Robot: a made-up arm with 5 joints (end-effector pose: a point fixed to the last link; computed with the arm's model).
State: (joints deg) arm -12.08 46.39 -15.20 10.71 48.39
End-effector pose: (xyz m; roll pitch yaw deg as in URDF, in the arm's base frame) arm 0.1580 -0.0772 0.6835 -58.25 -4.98 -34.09
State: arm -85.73 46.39 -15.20 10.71 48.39
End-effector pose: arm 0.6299 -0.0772 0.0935 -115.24 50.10 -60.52
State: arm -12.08 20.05 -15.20 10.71 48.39
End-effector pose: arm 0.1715 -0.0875 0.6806 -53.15 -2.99 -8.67
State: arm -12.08 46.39 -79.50 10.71 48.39
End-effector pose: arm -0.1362 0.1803 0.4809 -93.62 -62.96 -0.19
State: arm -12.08 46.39 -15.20 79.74 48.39
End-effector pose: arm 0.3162 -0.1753 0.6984 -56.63 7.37 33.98
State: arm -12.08 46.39 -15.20 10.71 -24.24
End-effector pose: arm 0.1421 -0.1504 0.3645 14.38 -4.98 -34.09
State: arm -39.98 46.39 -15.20 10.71 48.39
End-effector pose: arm 0.4251 -0.0772 0.5386 -74.26 18.02 -35.96
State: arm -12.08 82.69 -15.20 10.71 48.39
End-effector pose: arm 0.1495 -0.0555 0.6853 -62.95 -10.84 -68.99
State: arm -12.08 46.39 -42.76 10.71 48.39
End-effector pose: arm 0.0188 0.0587 0.6518 -65.59 -31.33 -27.48
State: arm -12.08 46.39 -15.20 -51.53 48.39
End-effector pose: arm 0.1809 0.0884 0.6509 -48.54 -11.04 -96.75
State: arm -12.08 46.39 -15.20 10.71 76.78
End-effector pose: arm 0.2212 0.0257 0.7454 -86.64 -4.98 -34.09
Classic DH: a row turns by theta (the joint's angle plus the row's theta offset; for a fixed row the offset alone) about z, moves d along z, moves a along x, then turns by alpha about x. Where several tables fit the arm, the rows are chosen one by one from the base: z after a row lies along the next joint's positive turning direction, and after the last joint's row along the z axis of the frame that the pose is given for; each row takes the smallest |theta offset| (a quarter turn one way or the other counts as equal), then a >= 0, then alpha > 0; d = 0 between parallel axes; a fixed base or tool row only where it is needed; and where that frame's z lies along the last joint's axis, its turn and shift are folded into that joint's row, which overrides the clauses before.
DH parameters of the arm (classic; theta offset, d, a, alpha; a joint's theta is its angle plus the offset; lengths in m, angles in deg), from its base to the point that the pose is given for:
base (fixed): 0 0.0734 0 90
joint 1: 0 0.053 0.0556 90
joint 2: 0 -0.2169 0.0265 90
joint 3: 0 0.1158 0.1408 90
joint 4: 90 0.2329 0.0765 -90
joint 5: 0 0.0878 -0.2727 90
tool (fixed): -90 -0.0466 0 0

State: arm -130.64 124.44 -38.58 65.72 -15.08
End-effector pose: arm 0.4009 -0.1645 -0.1856 -150.97 36.84 -102.75
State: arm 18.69 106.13 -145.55 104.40 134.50
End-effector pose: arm 0.1389 0.1282 -0.0896 87.87 -8.43 -28.11
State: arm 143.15 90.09 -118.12 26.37 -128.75
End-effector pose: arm -0.3916 -0.0665 0.1952 -165.21 21.44 153.07
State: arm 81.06 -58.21 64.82 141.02 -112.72
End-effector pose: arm -0.1253 -0.0667 0.2768 160.98 36.23 176.43
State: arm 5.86 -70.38 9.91 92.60 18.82
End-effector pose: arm 0.1137 0.3459 0.5181 -10.64 5.15 162.87
